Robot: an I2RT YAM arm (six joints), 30 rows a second.
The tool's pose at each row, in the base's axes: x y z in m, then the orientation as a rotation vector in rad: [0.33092, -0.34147, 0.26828, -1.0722, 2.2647, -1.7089]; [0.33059, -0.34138, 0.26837, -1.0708, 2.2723, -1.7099]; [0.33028, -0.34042, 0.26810, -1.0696, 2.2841, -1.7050]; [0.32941, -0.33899, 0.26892, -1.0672, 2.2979, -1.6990]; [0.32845, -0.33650, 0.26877, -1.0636, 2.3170, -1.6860]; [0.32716, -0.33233, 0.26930, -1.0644, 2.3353, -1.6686]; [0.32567, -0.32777, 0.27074, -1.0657, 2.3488, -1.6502]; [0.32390, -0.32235, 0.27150, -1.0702, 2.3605, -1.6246]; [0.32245, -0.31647, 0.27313, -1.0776, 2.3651, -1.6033]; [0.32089, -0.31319, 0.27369, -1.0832, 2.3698, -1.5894]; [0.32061, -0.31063, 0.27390, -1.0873, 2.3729, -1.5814]
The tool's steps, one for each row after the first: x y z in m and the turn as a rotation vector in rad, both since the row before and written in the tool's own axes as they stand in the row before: [0.00022, 0.00009, -0.00026, -0.0042, 0.0052, -0.0007]; [-0.00041, 0.00050, -0.00082, -0.0086, 0.0038, 0.0004]; [0.00008, -0.00012, -0.00186, -0.0100, 0.0044, 0.0012]; [-0.00076, 0.00093, -0.00239, -0.0153, 0.0033, 0.0033]; [-0.00125, 0.00079, -0.00414, -0.0168, -0.0003, 0.0017]; [-0.00103, 0.00024, -0.00490, -0.0143, -0.0037, 0.0025]; [-0.00155, 0.00118, -0.00541, -0.0160, -0.0094, 0.0027]; [-0.00184, 0.00047, -0.00598, -0.0108, -0.0111, 0.0005]; [-0.00061, 0.00097, -0.00349, -0.0083, -0.0062, -0.0005]; [-0.00126, 0.00050, -0.00220, -0.0051, -0.0034, -0.0010]
